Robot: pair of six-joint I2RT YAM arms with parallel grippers.
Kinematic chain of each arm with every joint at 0, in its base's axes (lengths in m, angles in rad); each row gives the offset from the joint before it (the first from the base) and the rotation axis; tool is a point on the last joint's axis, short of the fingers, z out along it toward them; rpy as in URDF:
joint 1: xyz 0 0 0.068 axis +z
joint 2: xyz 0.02 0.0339 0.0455 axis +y
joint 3: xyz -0.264 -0.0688 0 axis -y
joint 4: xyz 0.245 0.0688 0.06 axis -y
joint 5: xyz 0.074 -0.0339 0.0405 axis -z
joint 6: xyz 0.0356 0 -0.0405 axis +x
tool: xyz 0 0 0 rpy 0 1.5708 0
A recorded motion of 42 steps. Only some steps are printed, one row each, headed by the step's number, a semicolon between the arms.
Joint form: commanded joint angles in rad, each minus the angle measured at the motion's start. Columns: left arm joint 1, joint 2, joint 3, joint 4, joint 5, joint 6; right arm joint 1, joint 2, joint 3, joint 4, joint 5, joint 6.
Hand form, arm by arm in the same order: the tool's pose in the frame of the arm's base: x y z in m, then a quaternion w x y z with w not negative. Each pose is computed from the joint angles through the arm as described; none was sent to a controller.
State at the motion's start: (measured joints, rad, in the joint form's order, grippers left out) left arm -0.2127 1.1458 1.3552 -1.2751 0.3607 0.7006; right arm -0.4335 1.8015 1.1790 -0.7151 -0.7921 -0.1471
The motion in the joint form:
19: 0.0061 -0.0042 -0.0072 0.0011 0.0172 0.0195; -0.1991 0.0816 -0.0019 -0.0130 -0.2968 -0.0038
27: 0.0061 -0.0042 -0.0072 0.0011 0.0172 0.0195; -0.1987 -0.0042 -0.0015 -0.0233 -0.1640 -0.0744
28: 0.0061 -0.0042 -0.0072 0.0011 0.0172 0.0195; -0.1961 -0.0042 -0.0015 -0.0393 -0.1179 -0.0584
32: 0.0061 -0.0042 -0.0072 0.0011 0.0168 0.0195; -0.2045 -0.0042 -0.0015 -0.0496 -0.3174 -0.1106
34: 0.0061 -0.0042 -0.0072 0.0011 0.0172 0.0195; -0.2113 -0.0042 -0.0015 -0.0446 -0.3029 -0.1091
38: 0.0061 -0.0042 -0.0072 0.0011 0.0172 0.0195; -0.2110 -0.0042 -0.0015 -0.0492 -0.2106 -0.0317
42: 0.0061 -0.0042 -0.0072 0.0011 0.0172 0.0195; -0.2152 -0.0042 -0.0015 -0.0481 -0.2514 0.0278
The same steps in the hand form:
19: 0.1826 -0.0517 0.3687 0.28270 0.46700 0.83008 -0.11386; 0.2919 -0.1749 0.1618 0.25129 0.16921 0.83722 0.45529
27: 0.1826 -0.0517 0.3687 0.28270 0.46700 0.83008 -0.11386; 0.2862 -0.1736 0.1849 0.27514 0.13224 0.87429 0.37741
28: 0.1826 -0.0517 0.3687 0.28270 0.46700 0.83008 -0.11386; 0.2851 -0.1729 0.1833 0.25793 0.14598 0.88298 0.36402
32: 0.1826 -0.0517 0.3687 0.28266 0.46697 0.83013 -0.11367; 0.2842 -0.1711 0.1890 0.29837 0.11185 0.84035 0.43849
34: 0.1826 -0.0517 0.3687 0.28270 0.46700 0.83008 -0.11386; 0.2834 -0.1735 0.1886 0.29903 0.11532 0.84353 0.43097
38: 0.1826 -0.0517 0.3687 0.28270 0.46700 0.83008 -0.11386; 0.2825 -0.1748 0.1857 0.26638 0.15788 0.85989 0.40584
42: 0.1826 -0.0517 0.3687 0.28270 0.46700 0.83008 -0.11386; 0.2821 -0.1753 0.1870 0.26126 0.18071 0.84529 0.42961

